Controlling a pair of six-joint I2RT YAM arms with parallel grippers.
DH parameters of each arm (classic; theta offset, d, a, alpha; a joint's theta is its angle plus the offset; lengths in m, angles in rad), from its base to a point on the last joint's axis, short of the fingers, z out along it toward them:
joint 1: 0 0.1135 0.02 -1.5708
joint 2: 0 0 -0.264 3.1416
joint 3: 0.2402 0 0.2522 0
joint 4: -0.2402 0 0.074 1.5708
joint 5: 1.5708 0 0 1.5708
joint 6: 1.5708 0.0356 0 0
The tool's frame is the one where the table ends.
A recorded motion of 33 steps. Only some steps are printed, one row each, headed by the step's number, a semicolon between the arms.
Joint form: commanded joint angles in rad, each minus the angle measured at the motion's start. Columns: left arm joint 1, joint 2, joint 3, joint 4, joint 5, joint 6; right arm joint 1, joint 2, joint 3, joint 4, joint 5, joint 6.
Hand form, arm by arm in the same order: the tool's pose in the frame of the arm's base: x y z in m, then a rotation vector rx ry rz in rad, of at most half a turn. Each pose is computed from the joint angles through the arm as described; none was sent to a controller.
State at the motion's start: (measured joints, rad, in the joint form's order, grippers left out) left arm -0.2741 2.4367 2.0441 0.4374 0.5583 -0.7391; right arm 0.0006 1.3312 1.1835 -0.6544 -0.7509 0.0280
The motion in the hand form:
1: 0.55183 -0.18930 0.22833 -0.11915 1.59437 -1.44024; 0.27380 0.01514 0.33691 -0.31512 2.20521 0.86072
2: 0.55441 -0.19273 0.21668 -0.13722 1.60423 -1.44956; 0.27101 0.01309 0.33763 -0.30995 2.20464 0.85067
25: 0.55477 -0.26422 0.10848 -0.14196 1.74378 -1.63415; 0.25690 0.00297 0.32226 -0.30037 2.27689 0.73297
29: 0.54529 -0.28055 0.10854 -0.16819 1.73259 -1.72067; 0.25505 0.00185 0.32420 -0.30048 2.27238 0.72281
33: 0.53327 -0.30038 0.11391 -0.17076 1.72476 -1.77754; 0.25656 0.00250 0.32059 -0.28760 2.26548 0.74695
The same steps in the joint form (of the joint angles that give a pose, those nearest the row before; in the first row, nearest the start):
1: -0.0265 0.0789 0.0021 0.1990 -0.0473 -0.3099; -0.0343 -0.0226 0.0345 -0.0190 -0.0023 -0.0111
2: -0.0311 0.1079 0.0128 0.2084 -0.0535 -0.3238; -0.0419 -0.0333 0.0299 -0.0251 0.0008 -0.0157
25: -0.1400 0.4241 0.2232 0.2435 -0.0061 -0.4373; -0.0757 -0.0748 -0.0330 -0.0834 0.0759 -0.1001
29: -0.1707 0.4273 0.2139 0.2926 -0.0076 -0.5185; -0.0803 -0.0825 -0.0315 -0.0880 0.0790 -0.1048
33: -0.2090 0.4150 0.2002 0.3189 -0.0198 -0.5616; -0.0788 -0.0810 -0.0483 -0.0605 0.0652 -0.0833

